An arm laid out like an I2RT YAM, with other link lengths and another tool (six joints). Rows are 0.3 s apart.
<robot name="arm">
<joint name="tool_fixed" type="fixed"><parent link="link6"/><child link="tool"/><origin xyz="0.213 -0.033 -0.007" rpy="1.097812 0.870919 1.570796"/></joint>
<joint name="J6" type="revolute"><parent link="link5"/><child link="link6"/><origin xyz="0.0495 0 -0.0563" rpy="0 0 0"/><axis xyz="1 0 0"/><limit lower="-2.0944" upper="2.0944"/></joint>
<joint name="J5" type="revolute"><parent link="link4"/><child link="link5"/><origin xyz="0.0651 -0.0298 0.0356" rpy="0 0 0"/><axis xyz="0 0 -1"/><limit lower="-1.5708" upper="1.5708"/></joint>
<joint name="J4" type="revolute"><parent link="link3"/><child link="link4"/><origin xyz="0.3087 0.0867 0.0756" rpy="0 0 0"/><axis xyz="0 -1 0"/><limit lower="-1.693" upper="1.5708"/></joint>
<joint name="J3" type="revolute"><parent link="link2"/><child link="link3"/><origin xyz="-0.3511 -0.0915 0" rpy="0 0 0"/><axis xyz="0 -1 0"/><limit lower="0" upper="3.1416"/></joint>
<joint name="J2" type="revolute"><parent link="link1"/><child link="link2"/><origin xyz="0.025 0.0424 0.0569" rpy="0 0 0"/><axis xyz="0 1 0"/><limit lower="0" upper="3.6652"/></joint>
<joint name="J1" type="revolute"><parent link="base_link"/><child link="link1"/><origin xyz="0 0 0.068" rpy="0 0 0"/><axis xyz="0 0 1"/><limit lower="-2.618" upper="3.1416"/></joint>
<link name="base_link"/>
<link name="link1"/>
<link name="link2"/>
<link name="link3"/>
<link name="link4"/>
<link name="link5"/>
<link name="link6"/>
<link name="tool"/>
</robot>
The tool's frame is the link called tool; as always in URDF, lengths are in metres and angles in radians.
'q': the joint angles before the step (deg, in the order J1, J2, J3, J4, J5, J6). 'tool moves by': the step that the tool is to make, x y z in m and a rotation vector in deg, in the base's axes. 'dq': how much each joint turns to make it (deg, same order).
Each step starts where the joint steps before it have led.
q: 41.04 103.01 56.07 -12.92 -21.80 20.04
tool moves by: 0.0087 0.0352 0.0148 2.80 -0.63 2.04
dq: 1.41 2.36 4.64 0.19 -1.75 0.36
